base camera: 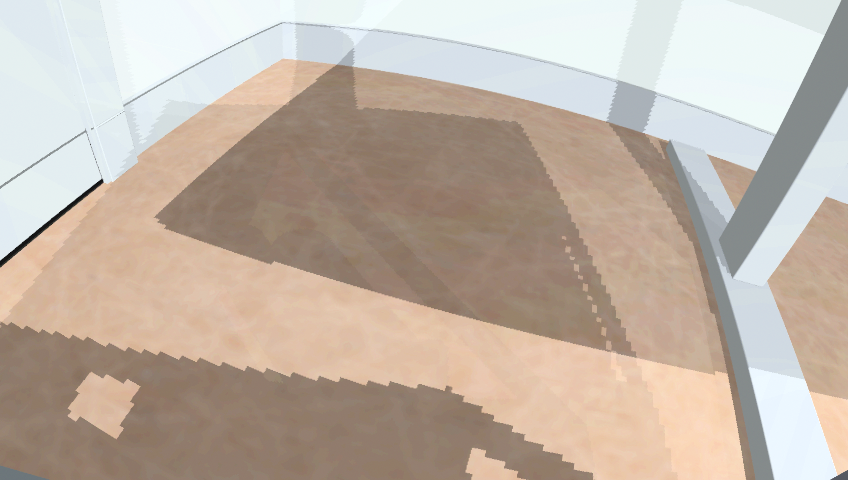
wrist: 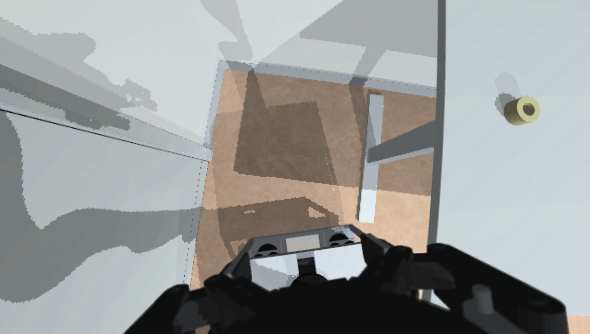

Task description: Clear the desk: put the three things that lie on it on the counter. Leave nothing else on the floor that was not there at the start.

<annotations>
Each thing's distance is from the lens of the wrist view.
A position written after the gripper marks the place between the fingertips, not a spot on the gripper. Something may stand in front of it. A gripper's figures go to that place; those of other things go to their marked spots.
gripper [wrist: 306,256]: 16 cm
yellowish cylinder [wrist: 523,110]: 58 cm
white desk [wrist: 504,194]: 53 cm
door [wrist: 107,208]: 70 cm
The marked spots on the door and the yellowish cylinder are 97 cm apart.
</annotations>
